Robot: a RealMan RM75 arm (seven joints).
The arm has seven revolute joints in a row. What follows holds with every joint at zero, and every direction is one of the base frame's.
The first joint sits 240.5 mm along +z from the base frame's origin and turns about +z.
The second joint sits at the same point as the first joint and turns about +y.
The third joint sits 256 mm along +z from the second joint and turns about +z.
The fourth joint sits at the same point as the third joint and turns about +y.
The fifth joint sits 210 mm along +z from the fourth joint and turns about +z.
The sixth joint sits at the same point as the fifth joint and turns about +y.
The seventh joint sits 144 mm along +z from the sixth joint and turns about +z.
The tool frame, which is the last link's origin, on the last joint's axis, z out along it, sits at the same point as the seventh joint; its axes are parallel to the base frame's.
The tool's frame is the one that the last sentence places.
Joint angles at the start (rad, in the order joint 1, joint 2, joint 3, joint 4, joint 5, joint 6, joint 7): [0.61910, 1.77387, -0.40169, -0.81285, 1.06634, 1.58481, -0.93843]
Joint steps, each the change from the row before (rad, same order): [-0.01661, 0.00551, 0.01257, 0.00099, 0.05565, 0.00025, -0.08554]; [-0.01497, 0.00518, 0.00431, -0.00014, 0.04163, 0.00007, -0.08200]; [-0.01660, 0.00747, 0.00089, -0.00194, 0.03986, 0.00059, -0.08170]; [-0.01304, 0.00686, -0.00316, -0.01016, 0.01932, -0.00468, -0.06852]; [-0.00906, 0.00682, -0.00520, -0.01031, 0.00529, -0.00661, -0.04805]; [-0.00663, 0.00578, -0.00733, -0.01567, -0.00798, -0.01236, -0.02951]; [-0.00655, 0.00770, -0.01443, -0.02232, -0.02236, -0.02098, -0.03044]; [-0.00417, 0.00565, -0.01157, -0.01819, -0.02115, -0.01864, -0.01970]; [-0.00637, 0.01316, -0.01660, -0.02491, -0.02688, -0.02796, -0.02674]
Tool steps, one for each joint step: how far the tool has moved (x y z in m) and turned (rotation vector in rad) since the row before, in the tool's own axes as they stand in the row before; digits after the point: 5 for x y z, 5 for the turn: [-0.00023, 0.00070, -0.00463, -0.02182, -0.05467, -0.06598]; [0.00088, 0.00046, -0.00358, -0.01178, -0.03754, -0.06772]; [0.00206, 0.00078, -0.00336, -0.00861, -0.03371, -0.06755]; [0.00166, 0.00007, -0.00261, 0.00518, -0.01515, -0.06563]; [0.00226, -0.00005, -0.00110, 0.00812, -0.00147, -0.04816]; [0.00180, -0.00094, -0.00066, 0.01652, 0.01080, -0.03755]; [0.00307, -0.00153, 0.00041, 0.02479, 0.02778, -0.04578]; [0.00221, -0.00147, 0.00051, 0.02141, 0.02467, -0.03409]; [0.00416, -0.00086, 0.00203, 0.02708, 0.03102, -0.04314]
